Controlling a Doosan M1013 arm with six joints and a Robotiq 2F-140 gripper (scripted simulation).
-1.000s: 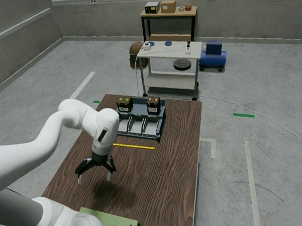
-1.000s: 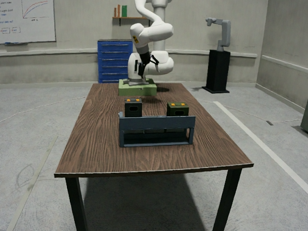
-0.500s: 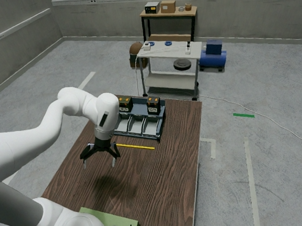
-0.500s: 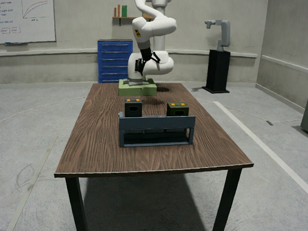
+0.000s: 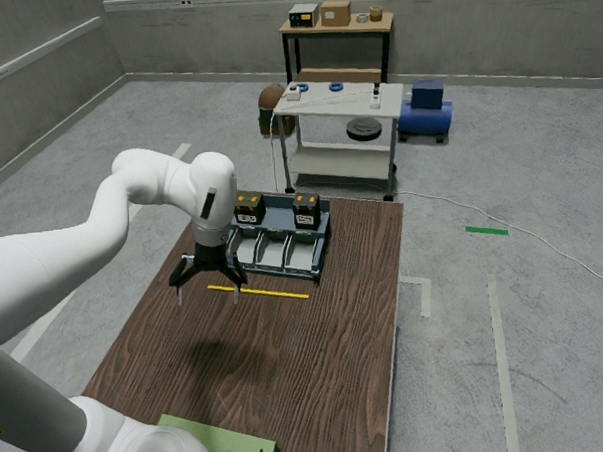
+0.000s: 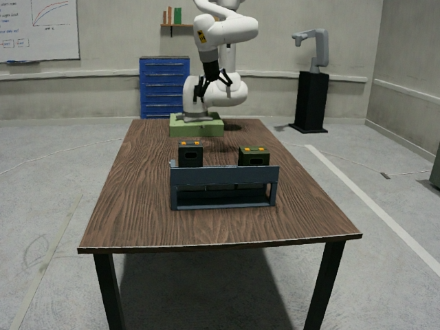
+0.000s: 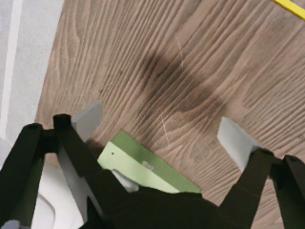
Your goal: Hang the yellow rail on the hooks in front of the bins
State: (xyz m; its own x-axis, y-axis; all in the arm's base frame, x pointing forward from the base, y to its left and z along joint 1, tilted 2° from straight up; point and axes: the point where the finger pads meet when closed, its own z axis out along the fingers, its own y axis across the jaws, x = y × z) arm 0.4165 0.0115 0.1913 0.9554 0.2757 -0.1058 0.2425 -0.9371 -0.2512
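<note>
The yellow rail is 220 mm ahead of my hand, 60 mm to the right of it and 260 mm below it.
</note>
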